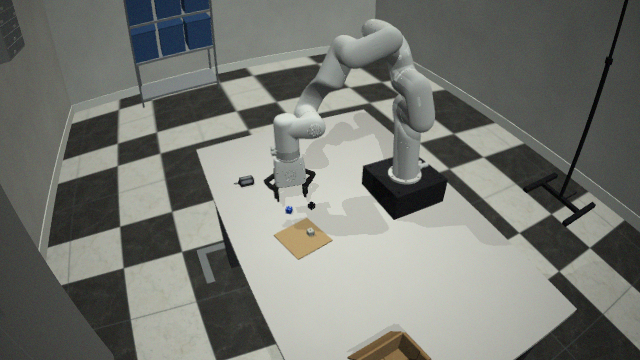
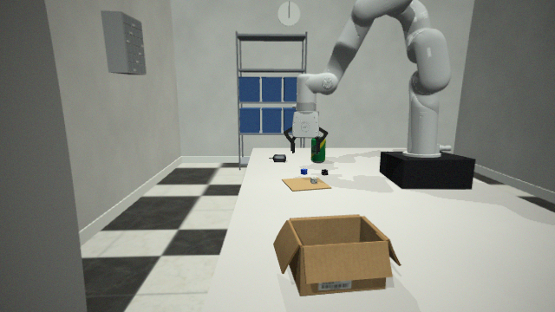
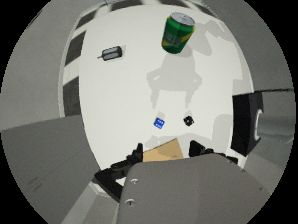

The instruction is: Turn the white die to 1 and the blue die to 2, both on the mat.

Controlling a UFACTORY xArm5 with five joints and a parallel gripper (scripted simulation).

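My hand is 3 cm to the left of the blue die and 9 cm above it. The rest, counted from my hand: tan mat: 11 cm to the left, 10 cm below; then black die: 8 cm behind, 2 cm to the right, 9 cm below; then white die: 3 cm behind, 10 cm to the left, 9 cm below.
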